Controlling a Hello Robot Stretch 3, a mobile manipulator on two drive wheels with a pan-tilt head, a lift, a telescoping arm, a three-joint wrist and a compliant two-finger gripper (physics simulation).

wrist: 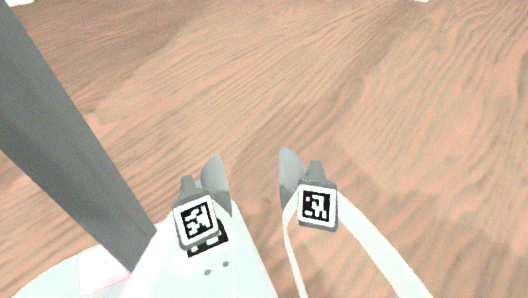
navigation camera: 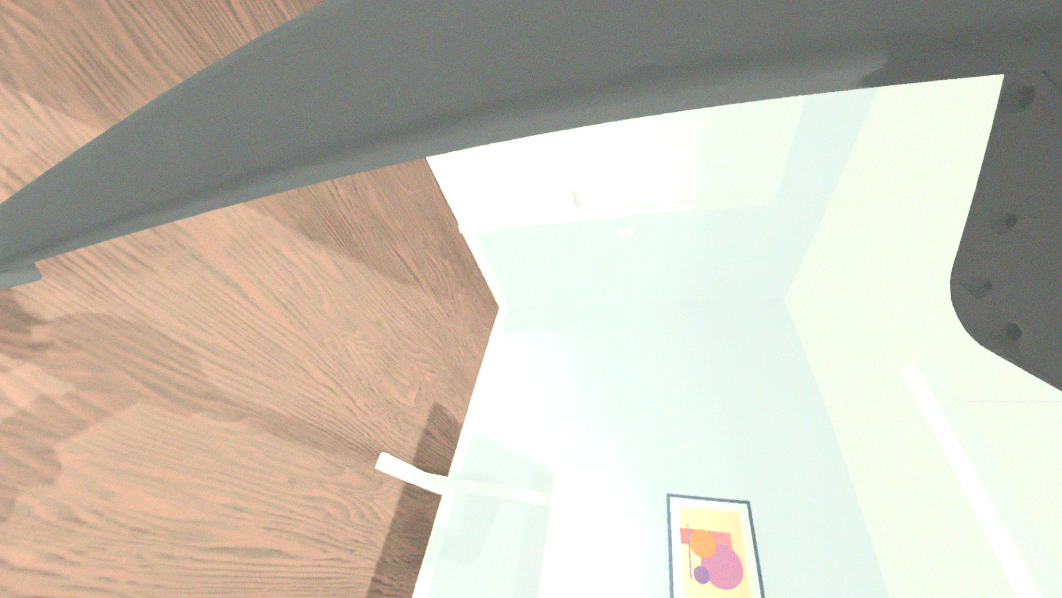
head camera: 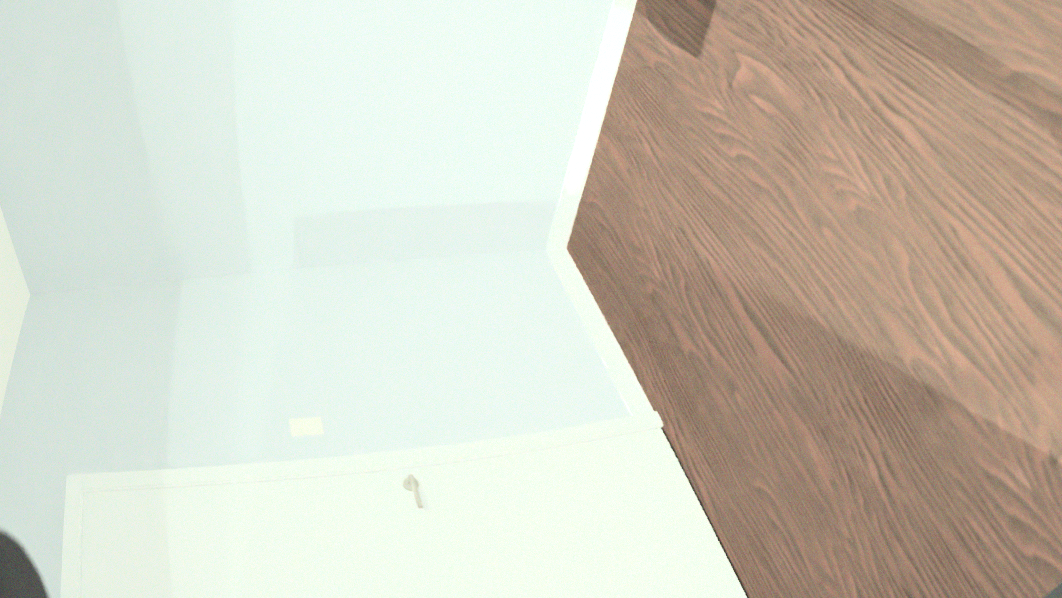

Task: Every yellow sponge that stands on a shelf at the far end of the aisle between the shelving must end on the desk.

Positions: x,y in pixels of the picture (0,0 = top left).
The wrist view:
my gripper: 252,173
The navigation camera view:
white door: 728,156
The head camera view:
white door: 610,502
